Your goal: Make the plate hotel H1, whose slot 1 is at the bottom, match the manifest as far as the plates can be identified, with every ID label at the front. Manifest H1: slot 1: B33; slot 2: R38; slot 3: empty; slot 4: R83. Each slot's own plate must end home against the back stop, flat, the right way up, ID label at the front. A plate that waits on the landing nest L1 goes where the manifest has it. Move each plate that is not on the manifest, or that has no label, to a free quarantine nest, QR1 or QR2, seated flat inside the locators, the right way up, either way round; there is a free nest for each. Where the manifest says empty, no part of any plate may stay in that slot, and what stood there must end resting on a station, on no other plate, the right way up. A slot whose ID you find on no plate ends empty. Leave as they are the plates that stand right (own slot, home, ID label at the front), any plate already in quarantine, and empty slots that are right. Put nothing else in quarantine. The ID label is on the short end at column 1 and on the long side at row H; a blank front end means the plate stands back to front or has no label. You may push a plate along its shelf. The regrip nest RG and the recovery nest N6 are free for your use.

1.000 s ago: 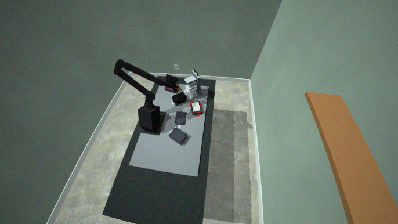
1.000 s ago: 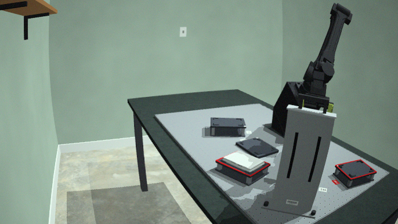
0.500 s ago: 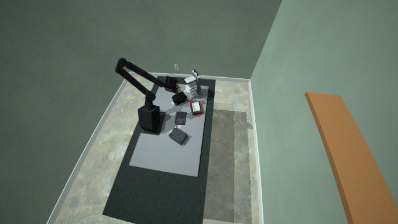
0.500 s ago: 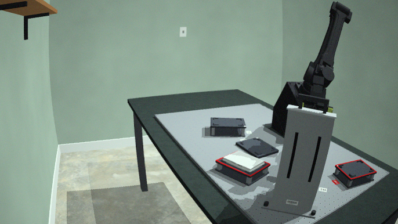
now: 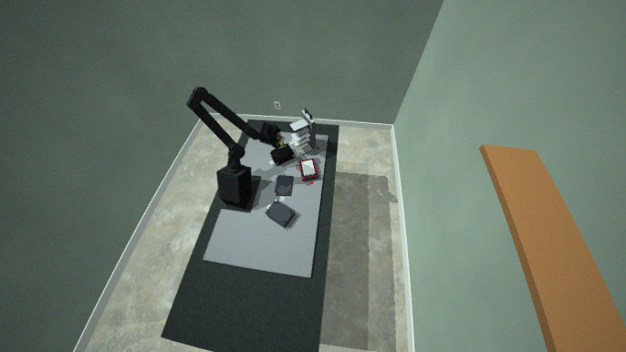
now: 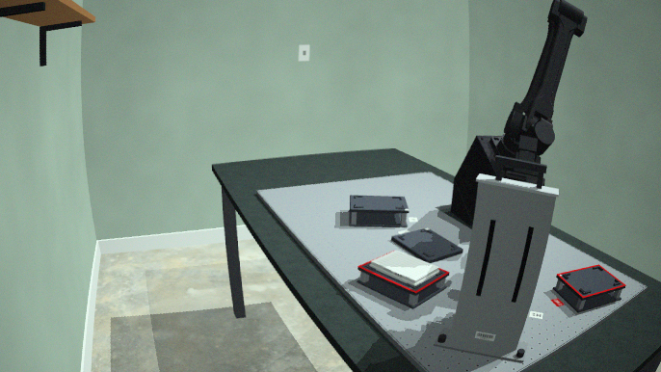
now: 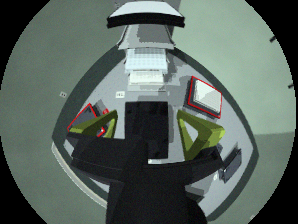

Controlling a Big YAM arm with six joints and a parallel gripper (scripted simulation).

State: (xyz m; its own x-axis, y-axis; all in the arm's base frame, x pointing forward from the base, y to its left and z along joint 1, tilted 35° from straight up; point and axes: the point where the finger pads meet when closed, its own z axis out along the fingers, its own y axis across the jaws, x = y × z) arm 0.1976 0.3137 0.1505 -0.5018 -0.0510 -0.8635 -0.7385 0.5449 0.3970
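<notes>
My hand is 100 mm short of the plate, 110 mm to the right of it and 20 mm above it. Round my hand: N6 label: 120 mm ahead, 370 mm to the right, 170 mm below; then plate hotel H1: 150 mm ahead, 170 mm to the left, 20 mm below.
</notes>
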